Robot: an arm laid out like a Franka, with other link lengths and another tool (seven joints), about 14 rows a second.
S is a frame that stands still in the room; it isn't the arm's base.
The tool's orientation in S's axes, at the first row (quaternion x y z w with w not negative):
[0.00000, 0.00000, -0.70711, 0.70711]
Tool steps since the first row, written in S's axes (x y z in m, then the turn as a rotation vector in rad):
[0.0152, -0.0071, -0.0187, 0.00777, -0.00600, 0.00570]
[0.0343, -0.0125, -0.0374, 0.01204, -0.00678, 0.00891]
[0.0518, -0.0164, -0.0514, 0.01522, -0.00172, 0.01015]
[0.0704, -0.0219, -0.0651, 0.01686, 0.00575, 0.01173]
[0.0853, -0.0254, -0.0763, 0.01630, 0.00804, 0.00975]
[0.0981, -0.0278, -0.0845, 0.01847, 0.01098, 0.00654]
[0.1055, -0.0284, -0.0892, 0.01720, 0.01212, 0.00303]
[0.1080, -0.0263, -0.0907, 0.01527, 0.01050, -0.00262]
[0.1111, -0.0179, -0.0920, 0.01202, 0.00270, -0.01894]
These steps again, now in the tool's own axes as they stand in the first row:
[0.0071, 0.0152, -0.0187, 0.00600, 0.00777, 0.00570]
[0.0125, 0.0343, -0.0374, 0.00678, 0.01204, 0.00891]
[0.0164, 0.0518, -0.0514, 0.00172, 0.01522, 0.01015]
[0.0219, 0.0704, -0.0651, -0.00575, 0.01686, 0.01173]
[0.0254, 0.0853, -0.0763, -0.00804, 0.01630, 0.00975]
[0.0278, 0.0981, -0.0845, -0.01098, 0.01847, 0.00654]
[0.0284, 0.1055, -0.0892, -0.01212, 0.01720, 0.00303]
[0.0263, 0.1080, -0.0907, -0.01050, 0.01527, -0.00262]
[0.0179, 0.1111, -0.0920, -0.00270, 0.01202, -0.01894]

